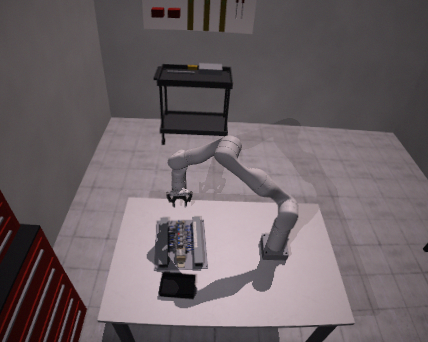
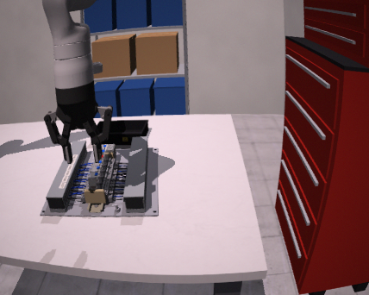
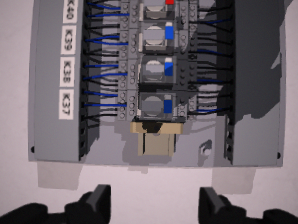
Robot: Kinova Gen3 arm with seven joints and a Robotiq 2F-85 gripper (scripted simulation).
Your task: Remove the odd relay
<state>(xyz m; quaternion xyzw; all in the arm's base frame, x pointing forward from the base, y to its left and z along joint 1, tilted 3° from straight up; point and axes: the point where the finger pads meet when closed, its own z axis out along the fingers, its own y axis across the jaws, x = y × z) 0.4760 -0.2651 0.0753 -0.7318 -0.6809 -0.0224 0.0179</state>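
The red-button relay is 14 cm to the left of my hand, 9 cm below it and 1 cm ahead of it. From my hand the other things lie so: black parts tray (41 cm to the left, 12 cm below, 5 cm ahead).
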